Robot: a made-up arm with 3 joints. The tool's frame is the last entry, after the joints. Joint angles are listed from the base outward. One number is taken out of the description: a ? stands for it. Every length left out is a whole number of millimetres.
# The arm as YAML. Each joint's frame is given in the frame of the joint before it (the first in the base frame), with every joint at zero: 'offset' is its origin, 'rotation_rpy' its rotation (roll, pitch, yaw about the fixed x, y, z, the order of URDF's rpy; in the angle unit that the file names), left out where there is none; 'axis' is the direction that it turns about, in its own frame. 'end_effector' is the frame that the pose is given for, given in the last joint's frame.
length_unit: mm
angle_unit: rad
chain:
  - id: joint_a
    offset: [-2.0, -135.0, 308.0]
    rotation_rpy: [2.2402, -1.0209, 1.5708]
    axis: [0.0, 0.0, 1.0]
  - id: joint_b
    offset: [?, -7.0, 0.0]
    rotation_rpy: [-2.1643, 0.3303, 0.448]
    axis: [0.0, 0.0, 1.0]
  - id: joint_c
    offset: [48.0, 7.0, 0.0]
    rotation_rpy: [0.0, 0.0, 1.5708]
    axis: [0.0, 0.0, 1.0]
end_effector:
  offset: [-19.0, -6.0, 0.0]
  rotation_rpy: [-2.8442, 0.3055, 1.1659]
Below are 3 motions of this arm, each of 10 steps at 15 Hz.
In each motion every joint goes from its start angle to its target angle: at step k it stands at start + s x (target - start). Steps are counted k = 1, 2, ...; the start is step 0. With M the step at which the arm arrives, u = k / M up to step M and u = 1 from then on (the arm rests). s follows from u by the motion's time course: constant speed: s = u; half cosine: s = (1 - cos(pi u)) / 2; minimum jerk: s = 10 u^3 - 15 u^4 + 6 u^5.
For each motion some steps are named. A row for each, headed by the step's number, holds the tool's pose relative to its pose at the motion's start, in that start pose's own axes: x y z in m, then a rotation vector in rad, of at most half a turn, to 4 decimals.
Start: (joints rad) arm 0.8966 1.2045 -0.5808
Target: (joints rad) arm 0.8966 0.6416 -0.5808
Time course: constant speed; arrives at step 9
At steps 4, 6, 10:
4: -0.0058 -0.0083 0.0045 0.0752 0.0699 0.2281
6: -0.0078 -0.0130 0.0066 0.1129 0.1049 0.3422
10: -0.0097 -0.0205 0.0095 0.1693 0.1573 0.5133

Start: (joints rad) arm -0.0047 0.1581 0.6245
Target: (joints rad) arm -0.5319 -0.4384 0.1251
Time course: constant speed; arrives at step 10
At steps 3, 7, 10:
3: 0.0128 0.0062 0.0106 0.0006 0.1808 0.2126
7: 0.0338 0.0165 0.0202 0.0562 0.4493 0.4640
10: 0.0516 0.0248 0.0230 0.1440 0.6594 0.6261

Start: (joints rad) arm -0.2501 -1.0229 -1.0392
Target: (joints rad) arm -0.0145 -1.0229 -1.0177
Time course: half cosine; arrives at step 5
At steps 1, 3, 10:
1: -0.0009 0.0008 -0.0017 -0.0130 0.0130 0.0111
3: -0.0069 0.0050 -0.0114 -0.0894 0.0887 0.0764
10: -0.0112 0.0070 -0.0173 -0.1369 0.1349 0.1170

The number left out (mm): 80.0
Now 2 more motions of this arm.
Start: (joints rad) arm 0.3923 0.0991 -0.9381
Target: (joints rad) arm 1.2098 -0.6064 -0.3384
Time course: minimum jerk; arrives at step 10
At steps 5, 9, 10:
5: -0.0508 -0.0178 -0.0192 -0.1741 -0.1134 0.3867
9: -0.0823 -0.0594 -0.0361 -0.3585 -0.2125 0.7640
10: -0.0826 -0.0602 -0.0363 -0.3618 -0.2142 0.7706

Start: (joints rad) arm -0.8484 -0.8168 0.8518
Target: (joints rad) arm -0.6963 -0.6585 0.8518
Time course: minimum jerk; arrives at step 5
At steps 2, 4, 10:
2: -0.0045 -0.0012 -0.0036 -0.0056 -0.0462 -0.0111
4: -0.0128 -0.0039 -0.0112 -0.0108 -0.1372 -0.0346
10: -0.0135 -0.0042 -0.0120 -0.0109 -0.1456 -0.0369

